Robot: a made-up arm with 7 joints. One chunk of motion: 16 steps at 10 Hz.
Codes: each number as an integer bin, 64 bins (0 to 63) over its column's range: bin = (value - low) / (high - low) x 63, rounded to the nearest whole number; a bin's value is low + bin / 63 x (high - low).
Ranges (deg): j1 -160..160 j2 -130..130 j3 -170.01..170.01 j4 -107..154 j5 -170.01..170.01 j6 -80.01..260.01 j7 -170.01..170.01
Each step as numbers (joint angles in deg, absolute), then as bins.
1 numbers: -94.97 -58.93 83.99 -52.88 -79.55 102.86 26.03
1 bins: 13 17 47 13 17 34 36
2 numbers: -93.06 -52.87 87.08 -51.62 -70.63 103.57 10.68
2 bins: 13 19 48 13 18 34 33
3 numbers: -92.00 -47.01 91.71 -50.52 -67.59 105.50 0.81
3 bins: 13 20 48 14 19 34 32
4 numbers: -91.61 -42.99 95.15 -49.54 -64.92 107.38 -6.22
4 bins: 13 21 49 14 19 35 30
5 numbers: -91.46 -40.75 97.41 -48.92 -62.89 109.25 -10.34
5 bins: 13 22 50 14 20 35 30
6 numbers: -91.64 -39.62 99.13 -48.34 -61.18 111.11 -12.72
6 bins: 13 22 50 14 20 35 29
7 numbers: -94.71 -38.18 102.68 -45.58 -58.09 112.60 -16.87
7 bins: 13 22 51 15 21 36 28
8 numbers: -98.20 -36.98 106.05 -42.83 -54.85 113.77 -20.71
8 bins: 12 23 51 15 21 36 28
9 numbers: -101.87 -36.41 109.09 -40.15 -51.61 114.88 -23.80
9 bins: 11 23 52 16 22 36 27
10 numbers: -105.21 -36.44 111.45 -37.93 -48.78 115.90 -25.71
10 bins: 11 23 52 17 22 36 27
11 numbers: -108.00 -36.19 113.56 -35.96 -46.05 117.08 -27.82
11 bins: 10 23 53 17 23 37 26
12 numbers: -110.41 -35.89 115.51 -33.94 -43.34 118.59 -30.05
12 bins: 10 23 53 18 23 37 26
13 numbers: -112.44 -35.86 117.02 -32.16 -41.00 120.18 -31.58
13 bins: 9 23 53 18 24 37 26
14 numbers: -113.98 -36.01 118.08 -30.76 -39.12 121.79 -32.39
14 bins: 9 23 53 18 24 37 25
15 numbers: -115.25 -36.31 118.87 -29.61 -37.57 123.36 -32.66
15 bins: 9 23 54 19 25 38 25
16 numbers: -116.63 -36.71 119.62 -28.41 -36.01 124.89 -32.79
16 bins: 9 23 54 19 25 38 25
